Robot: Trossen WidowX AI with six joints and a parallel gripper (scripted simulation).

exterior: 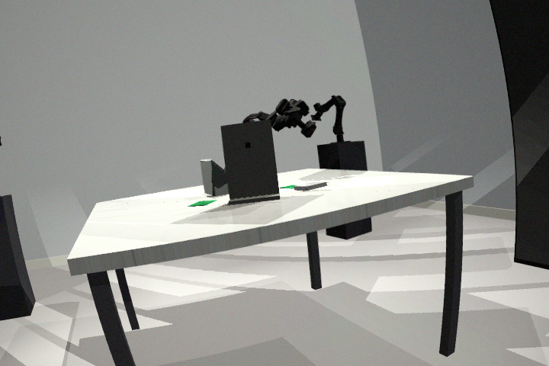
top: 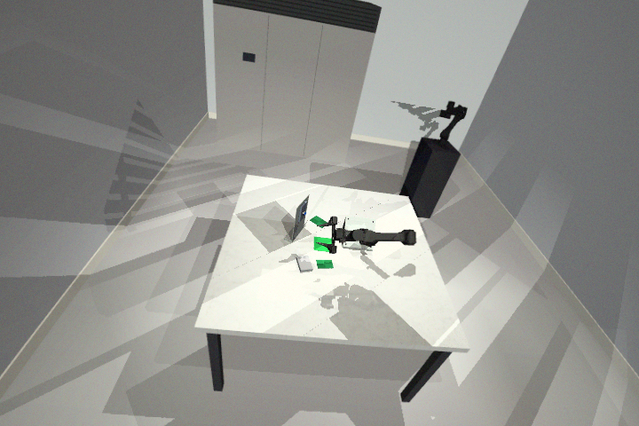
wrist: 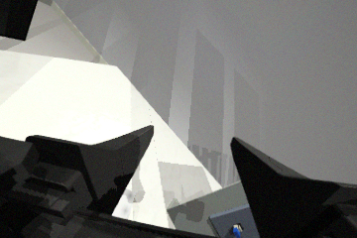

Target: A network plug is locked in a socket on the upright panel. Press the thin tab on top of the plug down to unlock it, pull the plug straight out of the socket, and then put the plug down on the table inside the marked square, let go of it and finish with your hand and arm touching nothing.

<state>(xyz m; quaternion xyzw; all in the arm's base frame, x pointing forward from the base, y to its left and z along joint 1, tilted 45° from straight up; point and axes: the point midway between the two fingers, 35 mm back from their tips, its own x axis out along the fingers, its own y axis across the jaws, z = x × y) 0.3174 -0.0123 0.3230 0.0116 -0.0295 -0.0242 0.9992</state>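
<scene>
The blue network plug is 40 mm ahead of my gripper tip, 280 mm to the right of it and 80 mm below it. Also, from my gripper tip: flat grey device 20 mm ahead, 40 mm to the right, 260 mm below; then upright socket panel 60 mm ahead, 290 mm to the right, 150 mm below; then bright green square 100 mm behind, 210 mm to the right, 270 mm below.
</scene>
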